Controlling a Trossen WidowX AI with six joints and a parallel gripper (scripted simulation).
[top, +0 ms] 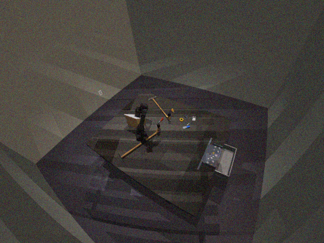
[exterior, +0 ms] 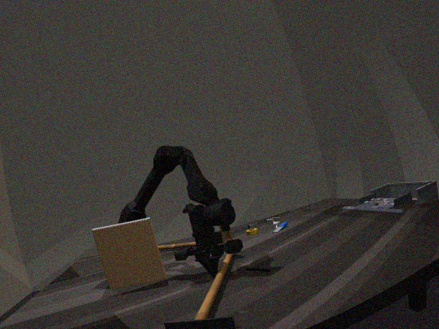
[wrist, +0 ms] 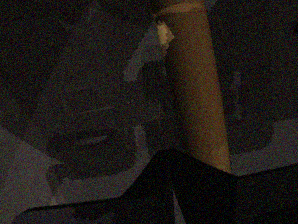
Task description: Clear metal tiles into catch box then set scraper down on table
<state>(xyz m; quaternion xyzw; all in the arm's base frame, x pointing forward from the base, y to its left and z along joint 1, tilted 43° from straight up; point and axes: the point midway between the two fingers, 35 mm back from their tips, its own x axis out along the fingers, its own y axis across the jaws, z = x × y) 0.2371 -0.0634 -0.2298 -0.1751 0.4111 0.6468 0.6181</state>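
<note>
My gripper tip is 5 cm below the long scraper, 3 cm to the left of it and 1 cm short of it. The rest, counted from my gripper tip: red-handled tool (40 cm to the left, 3 cm behind); then blue piece (50 cm to the left, 32 cm ahead); then yellow ring (57 cm to the left, 20 cm ahead).
</note>
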